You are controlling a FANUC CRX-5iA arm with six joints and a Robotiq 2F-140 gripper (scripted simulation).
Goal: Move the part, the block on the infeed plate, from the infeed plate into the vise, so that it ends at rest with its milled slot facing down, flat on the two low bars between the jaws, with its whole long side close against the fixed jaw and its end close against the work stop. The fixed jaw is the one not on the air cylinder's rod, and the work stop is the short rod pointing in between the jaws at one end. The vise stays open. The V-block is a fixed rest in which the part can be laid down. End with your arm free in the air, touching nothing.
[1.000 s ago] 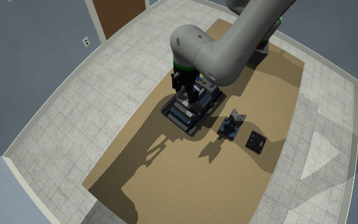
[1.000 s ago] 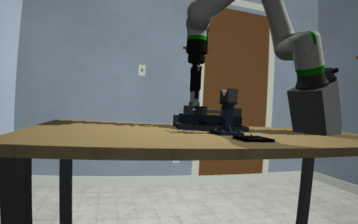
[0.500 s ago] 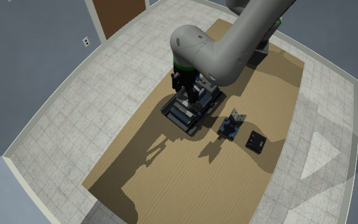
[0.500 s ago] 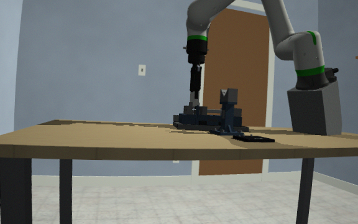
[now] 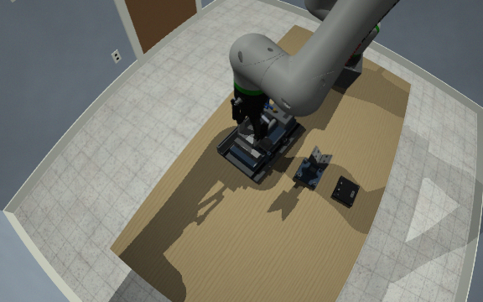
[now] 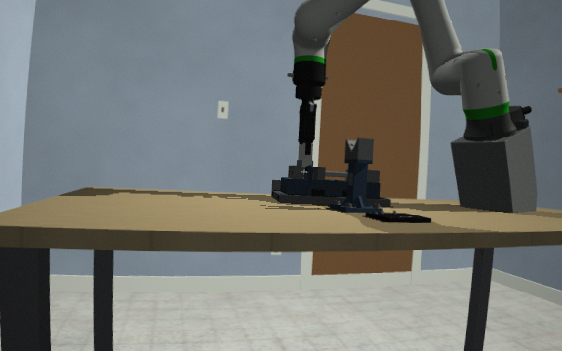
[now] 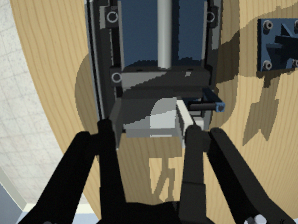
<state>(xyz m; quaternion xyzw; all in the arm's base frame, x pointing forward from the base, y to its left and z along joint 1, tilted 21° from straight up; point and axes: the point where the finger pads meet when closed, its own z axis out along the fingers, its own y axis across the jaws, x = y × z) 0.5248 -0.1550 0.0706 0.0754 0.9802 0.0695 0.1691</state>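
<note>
Now: hand 3 cm above the part. From my hand the other things lie so: moving jaw (5 cm below, 3 cm behind, 2 cm to the left); air cylinder rod (8 cm behind, 5 cm below, 3 cm to the left); work stop rod (7 cm to the left, 3 cm below, 1 cm ahead).
</note>
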